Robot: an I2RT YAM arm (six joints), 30 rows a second.
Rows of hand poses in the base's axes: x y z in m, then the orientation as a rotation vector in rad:
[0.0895, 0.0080, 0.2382, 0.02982, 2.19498, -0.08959]
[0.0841, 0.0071, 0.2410, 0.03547, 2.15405, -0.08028]
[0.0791, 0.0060, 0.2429, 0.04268, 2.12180, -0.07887]
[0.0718, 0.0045, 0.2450, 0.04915, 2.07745, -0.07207]
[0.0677, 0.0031, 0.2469, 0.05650, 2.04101, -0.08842]
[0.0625, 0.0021, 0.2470, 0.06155, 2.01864, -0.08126]
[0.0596, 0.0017, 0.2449, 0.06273, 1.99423, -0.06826]
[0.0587, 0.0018, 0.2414, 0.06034, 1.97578, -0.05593]
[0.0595, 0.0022, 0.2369, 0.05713, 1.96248, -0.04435]
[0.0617, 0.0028, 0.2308, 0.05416, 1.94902, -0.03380]
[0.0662, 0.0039, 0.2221, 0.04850, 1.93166, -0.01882]
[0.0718, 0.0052, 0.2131, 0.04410, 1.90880, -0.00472]
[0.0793, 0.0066, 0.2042, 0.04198, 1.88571, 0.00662]
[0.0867, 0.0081, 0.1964, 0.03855, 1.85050, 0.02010]
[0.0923, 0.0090, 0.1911, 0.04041, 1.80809, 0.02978]
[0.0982, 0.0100, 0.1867, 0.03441, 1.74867, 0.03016]
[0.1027, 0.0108, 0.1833, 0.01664, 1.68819, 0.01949]
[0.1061, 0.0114, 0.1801, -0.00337, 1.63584, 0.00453]
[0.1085, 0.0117, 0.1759, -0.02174, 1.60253, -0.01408]
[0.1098, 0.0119, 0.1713, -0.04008, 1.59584, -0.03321]
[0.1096, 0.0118, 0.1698, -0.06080, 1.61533, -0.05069]
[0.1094, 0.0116, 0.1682, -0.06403, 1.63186, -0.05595]
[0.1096, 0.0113, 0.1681, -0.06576, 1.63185, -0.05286]
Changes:
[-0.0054, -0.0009, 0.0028, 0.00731, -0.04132, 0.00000]
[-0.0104, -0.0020, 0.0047, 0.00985, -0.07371, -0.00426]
[-0.0177, -0.0035, 0.0068, 0.01570, -0.11835, -0.00585]
[-0.0218, -0.0049, 0.0087, 0.00505, -0.15430, -0.01707]
[-0.0270, -0.0059, 0.0088, 0.01149, -0.17696, -0.01787]
[-0.0299, -0.0063, 0.0067, 0.02081, -0.20179, -0.01352]
[-0.0308, -0.0062, 0.0032, 0.02854, -0.22057, -0.00676]
[-0.0300, -0.0058, -0.0013, 0.03560, -0.23412, 0.00030]
[-0.0278, -0.0052, -0.0074, 0.04202, -0.24777, 0.00681]
[-0.0233, -0.0041, -0.0161, 0.05067, -0.26533, 0.01718]
[-0.0177, -0.0028, -0.0251, 0.05906, -0.28832, 0.02641]
[-0.0102, -0.0014, -0.0340, 0.06630, -0.31150, 0.03289]
[-0.0028, 0.0001, -0.0418, 0.07444, -0.34674, 0.04150]
[0.0028, 0.0010, -0.0471, 0.08167, -0.38923, 0.04472]
[0.0087, 0.0020, -0.0515, 0.07816, -0.44852, 0.05074]
[0.0132, 0.0028, -0.0549, 0.06095, -0.50851, 0.06174]
[0.0166, 0.0034, -0.0581, 0.03922, -0.56010, 0.07278]
[0.0190, 0.0037, -0.0623, 0.01548, -0.59244, 0.08068]
[0.0203, 0.0039, -0.0669, -0.00787, -0.59794, 0.08776]
[0.0201, 0.0038, -0.0684, -0.02973, -0.57700, 0.09675]
[0.0199, 0.0036, -0.0700, -0.03454, -0.56017, 0.09673]
[0.0201, 0.0033, -0.0701, -0.03277, -0.56018, 0.09940]

